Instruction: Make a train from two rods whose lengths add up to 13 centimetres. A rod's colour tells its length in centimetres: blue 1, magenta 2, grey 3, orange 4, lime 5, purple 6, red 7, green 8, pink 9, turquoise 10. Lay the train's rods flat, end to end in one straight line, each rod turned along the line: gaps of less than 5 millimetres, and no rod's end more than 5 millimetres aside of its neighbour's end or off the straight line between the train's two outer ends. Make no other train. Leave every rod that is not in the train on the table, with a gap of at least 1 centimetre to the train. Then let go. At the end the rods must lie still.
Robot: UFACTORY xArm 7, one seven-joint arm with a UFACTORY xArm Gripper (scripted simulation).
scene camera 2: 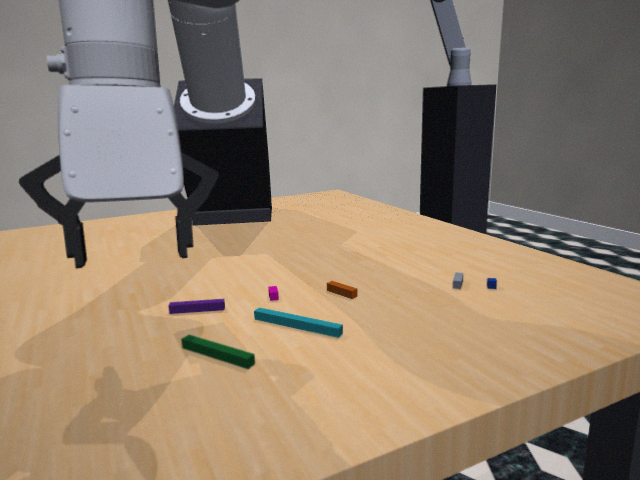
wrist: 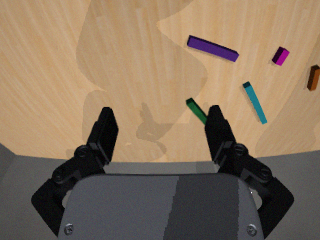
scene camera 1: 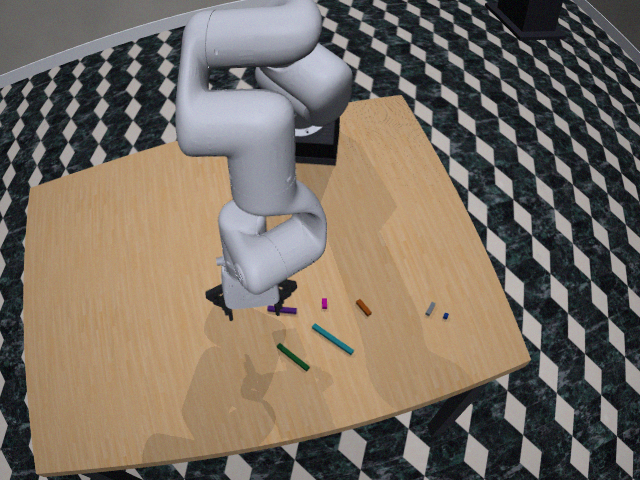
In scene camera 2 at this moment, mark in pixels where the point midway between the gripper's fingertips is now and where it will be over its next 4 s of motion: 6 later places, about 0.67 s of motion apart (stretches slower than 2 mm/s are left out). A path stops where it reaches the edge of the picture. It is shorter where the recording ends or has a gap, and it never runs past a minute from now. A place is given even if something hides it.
My gripper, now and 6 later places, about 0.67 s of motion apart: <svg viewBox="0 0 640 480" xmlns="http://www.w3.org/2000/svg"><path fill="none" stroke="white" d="M134 260L242 252L297 242L296 242L299 237L319 233L356 232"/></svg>
